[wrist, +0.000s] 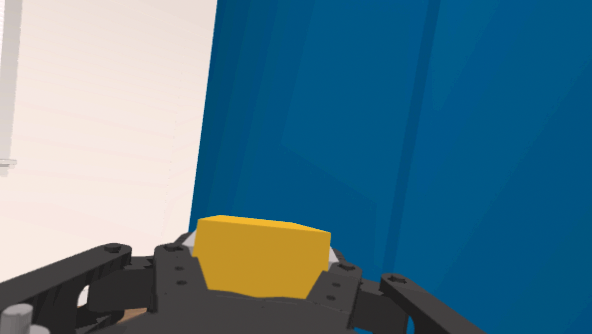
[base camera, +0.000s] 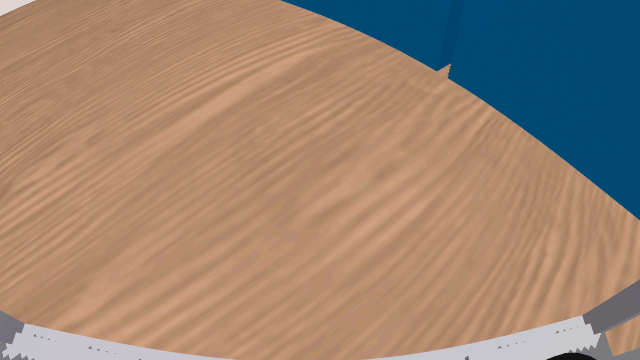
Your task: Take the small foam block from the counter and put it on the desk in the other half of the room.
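Places are measured from the arm's base along level axes (x ahead, y left, z up), in millimetres.
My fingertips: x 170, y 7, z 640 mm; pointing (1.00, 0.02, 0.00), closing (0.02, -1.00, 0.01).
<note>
Behind a point stands the place of what it marks.
A yellow foam block [wrist: 262, 260] {z 657, x 109, y 5 mm} sits between the two fingers at the bottom middle of the wrist view. My gripper [wrist: 262, 249] {z 640, x 170, y 7 mm} is shut on it, with a light fingertip pad showing at each side of the block. The block is held up in front of a blue surface and touches no table or counter that I can see. The gripper and the block do not show in the base camera view. The counter and the desk do not show in either view.
A tall blue panelled surface [base camera: 545, 75] {z -282, x 506, y -376 mm} [wrist: 320, 100] {z 832, x 845, y -79 mm} rises from the wooden floor [base camera: 300, 175] {z -397, x 401, y 0 mm} at the right. A pale wall [wrist: 100, 110] {z 743, x 1831, y 1050 mm} stands left of it, with a grey vertical strip [wrist: 9, 75] {z 833, x 1575, y 1318 mm} at the far left. The base's light rim [base camera: 540, 334] borders the floor.
</note>
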